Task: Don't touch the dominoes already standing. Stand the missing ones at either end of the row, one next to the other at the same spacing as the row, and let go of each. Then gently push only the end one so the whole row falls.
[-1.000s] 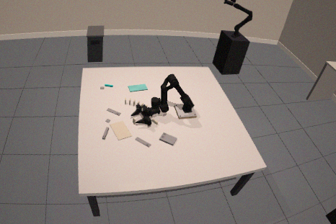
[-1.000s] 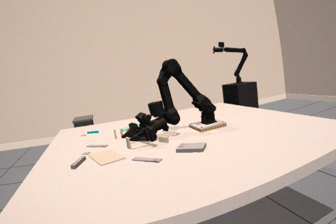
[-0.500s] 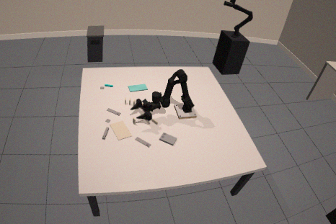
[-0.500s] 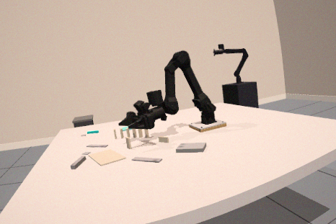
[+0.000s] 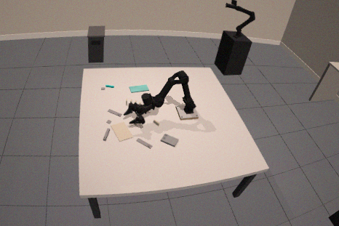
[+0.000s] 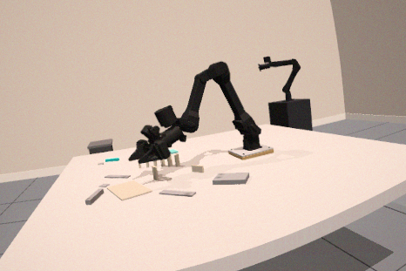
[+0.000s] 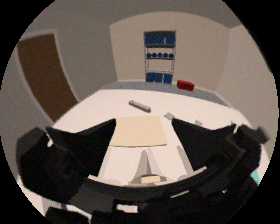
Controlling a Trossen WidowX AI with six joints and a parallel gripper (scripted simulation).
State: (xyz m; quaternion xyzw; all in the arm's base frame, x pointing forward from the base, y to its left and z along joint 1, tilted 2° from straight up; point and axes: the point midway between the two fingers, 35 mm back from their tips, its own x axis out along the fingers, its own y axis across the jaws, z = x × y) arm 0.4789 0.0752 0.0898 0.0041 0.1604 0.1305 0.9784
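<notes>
My gripper tip is 8 cm above the beige card, 4 cm short of it and 3 cm to the right of it. From my gripper tip the other things lie so: teal plate 43 cm to the right, 19 cm behind, 8 cm below; flat grey strip 16 cm to the left, 10 cm behind, 9 cm below; dark grey slab 28 cm behind, 17 cm to the left, 8 cm below.
</notes>
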